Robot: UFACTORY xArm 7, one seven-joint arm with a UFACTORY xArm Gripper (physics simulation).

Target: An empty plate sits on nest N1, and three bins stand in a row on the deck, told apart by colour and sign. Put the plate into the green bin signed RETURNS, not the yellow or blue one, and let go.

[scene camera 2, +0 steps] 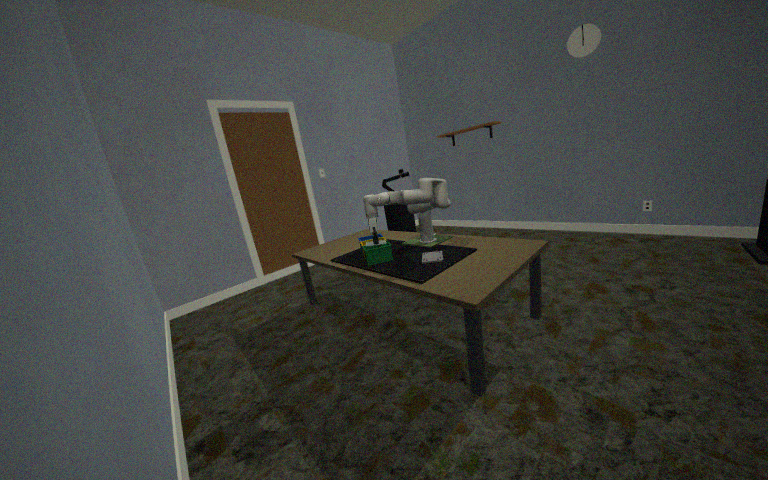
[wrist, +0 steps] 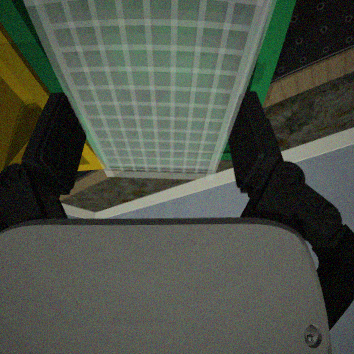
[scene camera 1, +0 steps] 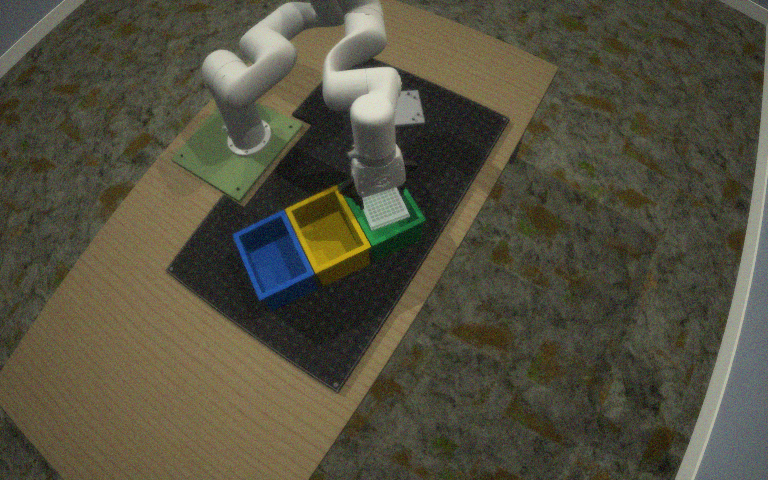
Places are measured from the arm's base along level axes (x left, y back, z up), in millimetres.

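Where they show: gripper, fingertip midpoint: [scene camera 2: 375, 242] [wrist: 154, 110] [scene camera 1: 380, 197]; arm's base, link origin: [scene camera 2: 427, 240] [scene camera 1: 249, 138].
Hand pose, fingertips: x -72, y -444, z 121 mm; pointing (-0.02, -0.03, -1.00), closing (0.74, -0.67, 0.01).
Things, the pixels of their top centre, and the offset from my fingertips. "spot": a spot on its surface instead. Level surfaces: height alone.
- green bin, top centre: [scene camera 1: 326, 227] [scene camera 2: 373, 241] dx -106, dy +74, dz -19 mm
- blue bin, surface spot: [scene camera 1: 274, 257] spot: dx -193, dy +179, dz -113 mm
- pale nest plate, top centre: [scene camera 1: 391, 105] [scene camera 2: 432, 254] dx +317, dy +132, dz -96 mm
- black deck, surface height: dz -118 mm
The clear, gridded plate [scene camera 1: 385, 207] [wrist: 155, 85] is held level at the opening of the green bin [scene camera 1: 396, 240] [scene camera 2: 378, 254] [wrist: 265, 75], within its rim as seen from above; how deep it sits is hard to tell. My gripper [wrist: 154, 110] is shut on the plate, with one black finger on each side of it. In the second scene view the gripper [scene camera 2: 374, 236] is small, at the green bin. The yellow bin [scene camera 1: 331, 232] [wrist: 15, 65] and the blue bin [scene camera 1: 274, 257] stand beside it in the row. The RETURNS sign does not show.
The pale nest plate [scene camera 1: 413, 107] [scene camera 2: 432, 256] lies on the black deck [scene camera 1: 464, 133] [scene camera 2: 407, 268], partly behind the arm in the first scene view. The arm's base stands on a green board [scene camera 1: 209, 164]. The yellow bin touches the green bin's side.
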